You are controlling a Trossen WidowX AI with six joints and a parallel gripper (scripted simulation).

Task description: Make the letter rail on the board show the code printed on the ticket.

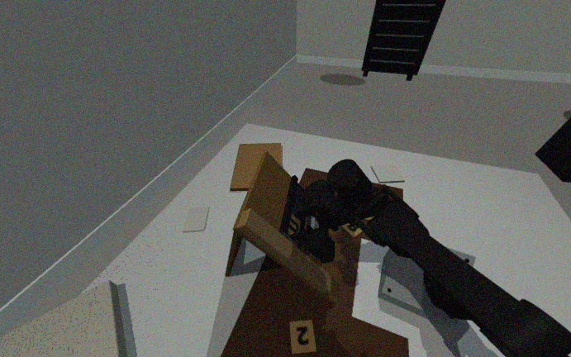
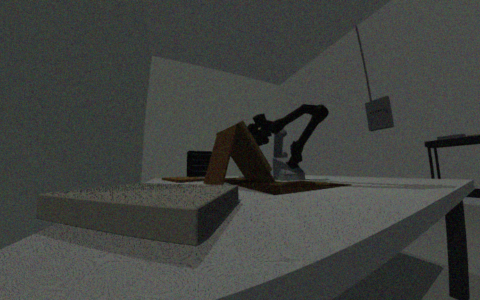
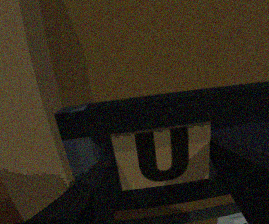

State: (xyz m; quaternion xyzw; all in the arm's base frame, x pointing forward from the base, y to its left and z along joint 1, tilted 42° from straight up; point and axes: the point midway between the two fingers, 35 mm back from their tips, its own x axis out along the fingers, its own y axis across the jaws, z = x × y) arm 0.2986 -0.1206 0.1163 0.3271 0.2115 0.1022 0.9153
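My gripper tip is now 5 cm past the white ticket, 9 cm to the left of it and 8 cm above it. From my gripper tip the other things lie so: brown mat: 15 cm behind, 1 cm to the right, 18 cm below; then flat tan panel: 23 cm ahead, 40 cm to the right, 17 cm below.
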